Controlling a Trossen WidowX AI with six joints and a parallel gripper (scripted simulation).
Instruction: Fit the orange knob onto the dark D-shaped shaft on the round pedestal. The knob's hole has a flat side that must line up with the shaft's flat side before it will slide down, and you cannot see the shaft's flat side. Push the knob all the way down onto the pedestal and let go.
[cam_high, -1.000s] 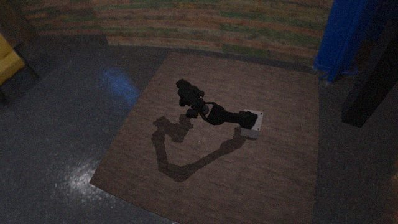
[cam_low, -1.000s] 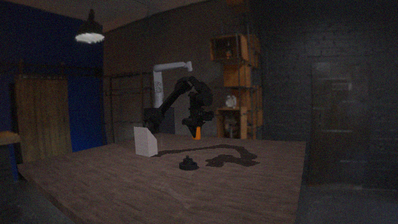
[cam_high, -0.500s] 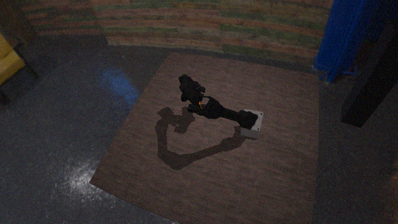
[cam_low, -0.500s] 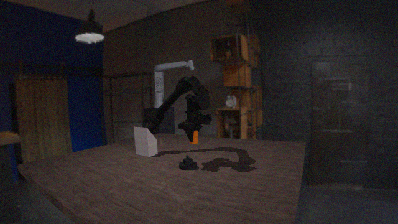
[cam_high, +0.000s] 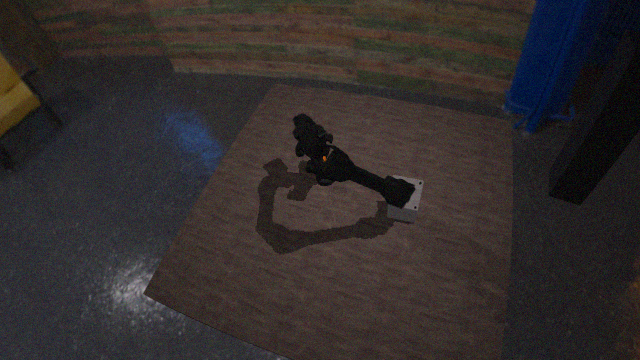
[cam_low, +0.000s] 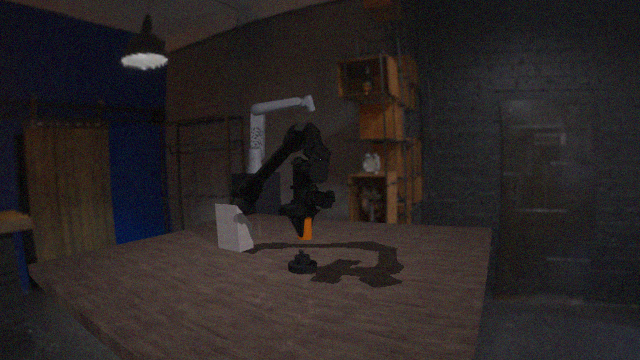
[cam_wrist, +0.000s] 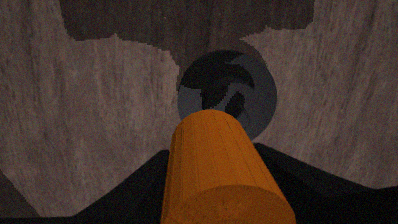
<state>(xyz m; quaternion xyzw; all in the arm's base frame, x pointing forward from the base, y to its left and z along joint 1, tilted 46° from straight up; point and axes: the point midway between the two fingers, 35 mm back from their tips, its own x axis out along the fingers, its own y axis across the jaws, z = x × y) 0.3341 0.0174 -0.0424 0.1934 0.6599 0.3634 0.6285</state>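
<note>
Now: the dark round pedestal 70 mm below my gripper tip and 20 mm to the right of it. The rest, counted from my gripper tip: orange knob: 20 mm above.
</note>
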